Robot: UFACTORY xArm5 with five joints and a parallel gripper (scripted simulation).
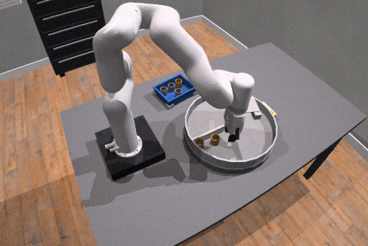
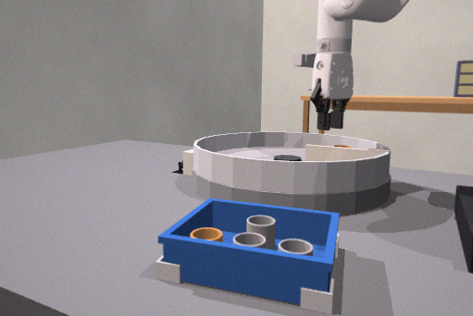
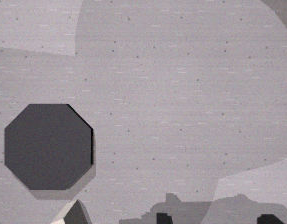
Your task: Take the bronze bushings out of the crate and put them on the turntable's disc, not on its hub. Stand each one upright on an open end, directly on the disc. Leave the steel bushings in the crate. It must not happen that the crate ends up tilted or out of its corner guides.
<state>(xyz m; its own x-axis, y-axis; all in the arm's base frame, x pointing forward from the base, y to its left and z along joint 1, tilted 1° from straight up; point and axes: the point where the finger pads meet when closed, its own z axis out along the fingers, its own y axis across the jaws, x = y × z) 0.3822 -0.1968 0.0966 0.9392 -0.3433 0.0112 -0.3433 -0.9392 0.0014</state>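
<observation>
Now: hand 30 mm past the blue crate, 450 mm to the right of it and 120 mm above it. Round my hand: turntable disc (70 mm ahead, 80 mm to the left, 90 mm below).
</observation>
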